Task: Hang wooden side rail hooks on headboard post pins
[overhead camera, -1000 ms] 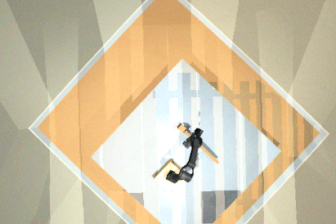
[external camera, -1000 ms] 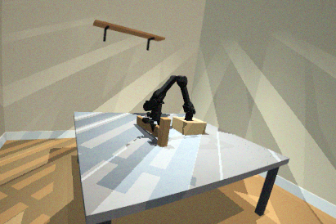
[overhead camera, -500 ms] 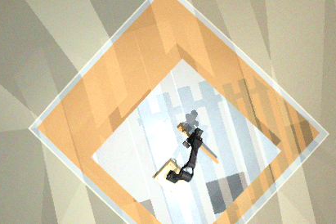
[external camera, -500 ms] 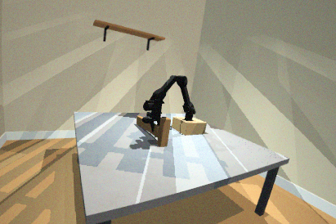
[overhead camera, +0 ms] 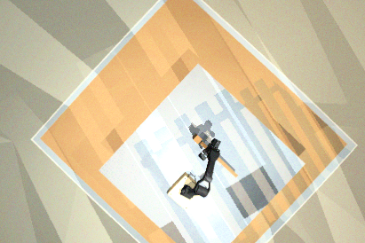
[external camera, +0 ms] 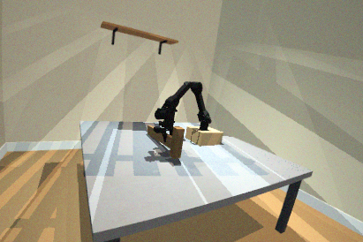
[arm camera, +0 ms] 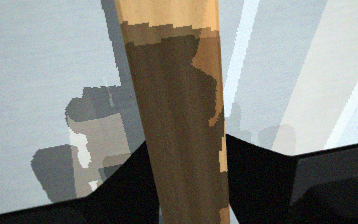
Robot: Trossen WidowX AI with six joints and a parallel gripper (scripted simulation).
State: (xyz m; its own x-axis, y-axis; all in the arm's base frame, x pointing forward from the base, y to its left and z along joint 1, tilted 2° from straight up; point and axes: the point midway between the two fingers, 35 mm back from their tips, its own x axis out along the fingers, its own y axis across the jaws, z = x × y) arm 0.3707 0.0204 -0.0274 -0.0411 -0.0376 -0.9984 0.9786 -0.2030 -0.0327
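Now: gripper tip 120 mm to the right of the headboard post, 40 mm below it and 30 mm short of it.
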